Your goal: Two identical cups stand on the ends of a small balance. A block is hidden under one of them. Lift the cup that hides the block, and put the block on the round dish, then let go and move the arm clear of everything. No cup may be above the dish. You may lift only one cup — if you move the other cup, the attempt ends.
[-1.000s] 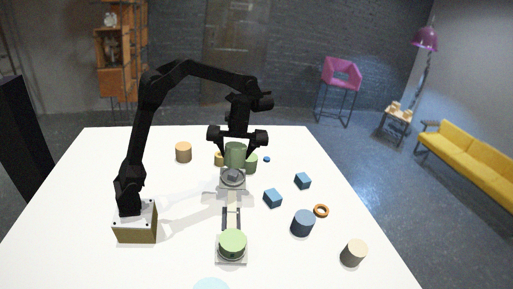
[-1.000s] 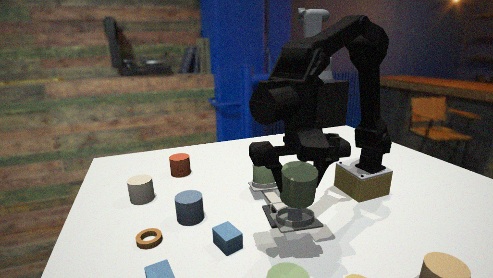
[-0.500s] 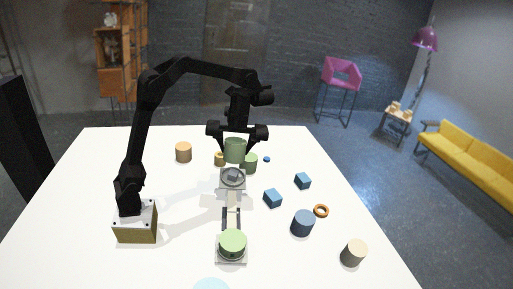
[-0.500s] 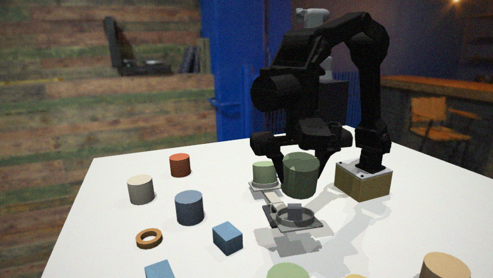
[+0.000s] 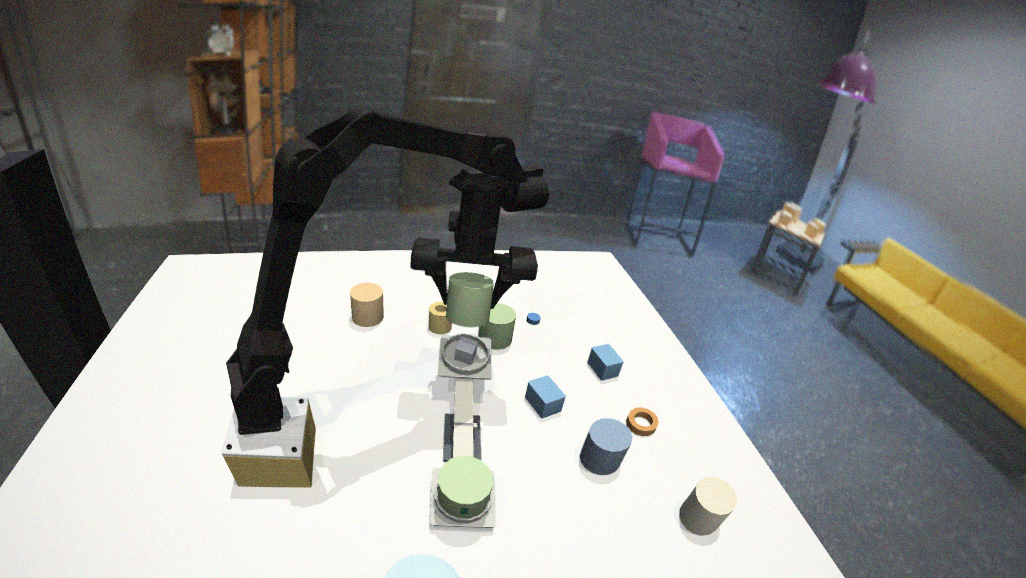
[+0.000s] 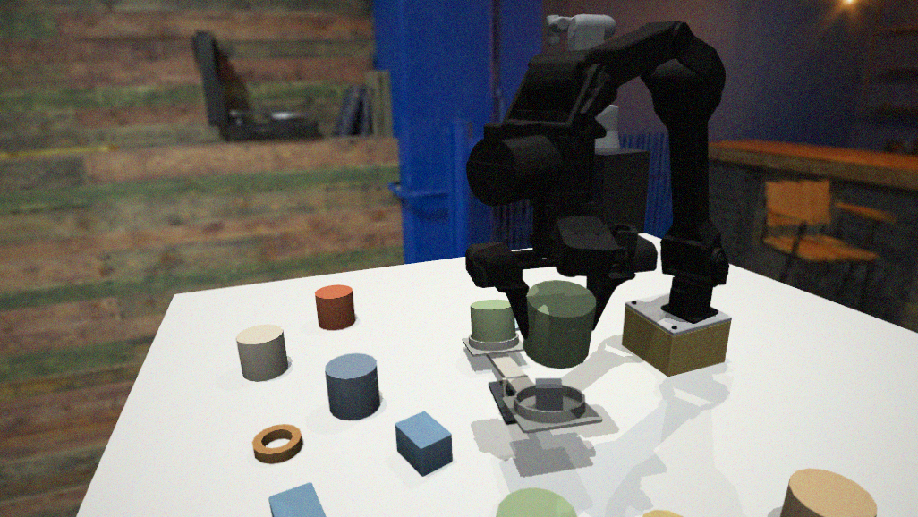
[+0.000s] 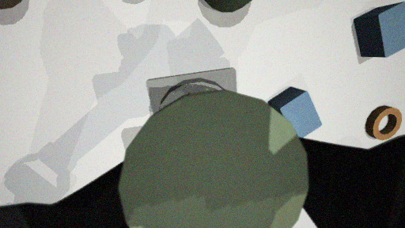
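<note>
Now: gripper tip 360 mm to the left of the pale blue round dish, 180 mm past it and 170 mm above it. Round my gripper tip: blue-grey cylinder 230 mm to the right, 140 mm ahead, 130 mm below; then blue disc 210 mm ahead, 160 mm below, 140 mm to the left; then tan cylinder 250 mm to the left, 150 mm behind, 130 mm below.
</note>
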